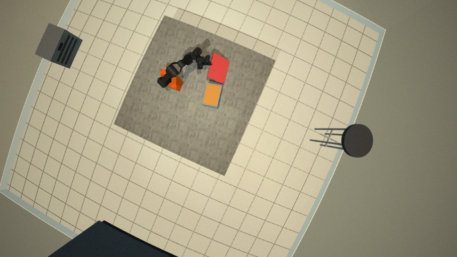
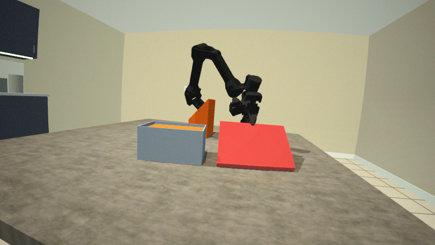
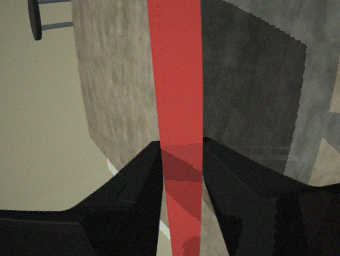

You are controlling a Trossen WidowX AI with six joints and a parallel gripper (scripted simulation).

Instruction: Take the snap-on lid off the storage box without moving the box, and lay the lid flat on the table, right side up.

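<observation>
Right now my gripper tip is 7 cm short of the red lid, 2 cm to the right of it and 5 cm above it. Also, from my gripper tip: blue-grey storage box 13 cm ahead, 25 cm to the right, 6 cm below.
</observation>
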